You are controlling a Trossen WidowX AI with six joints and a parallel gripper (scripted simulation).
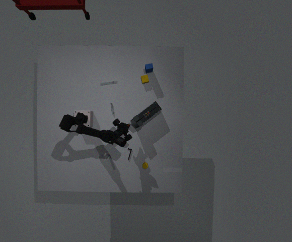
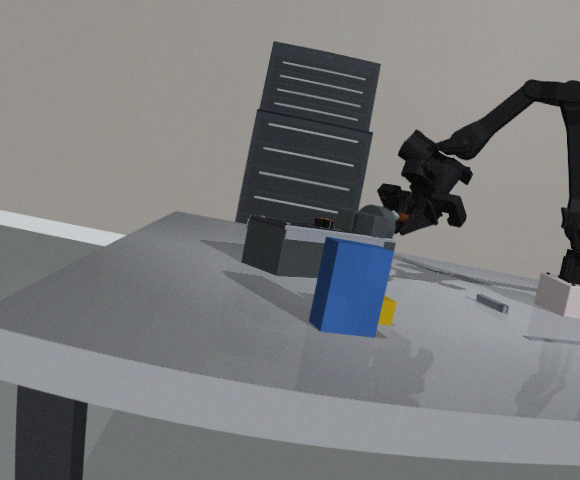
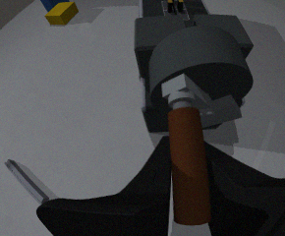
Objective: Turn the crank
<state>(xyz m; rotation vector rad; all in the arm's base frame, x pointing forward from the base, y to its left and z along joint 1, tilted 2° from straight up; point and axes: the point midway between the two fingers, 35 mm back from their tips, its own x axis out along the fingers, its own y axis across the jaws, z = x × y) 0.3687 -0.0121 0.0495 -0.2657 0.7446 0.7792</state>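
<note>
Right now my gripper tip is 10 mm past the brown crank handle, 10 mm to the left of it and 30 mm below it. From my gripper tip the other things lie so: red pointer (140 mm ahead, 120 mm to the left); then black hex key (30 mm ahead, 240 mm to the right, 80 mm below); then yellow block (70 mm ahead, 410 mm to the left, 70 mm below).
</note>
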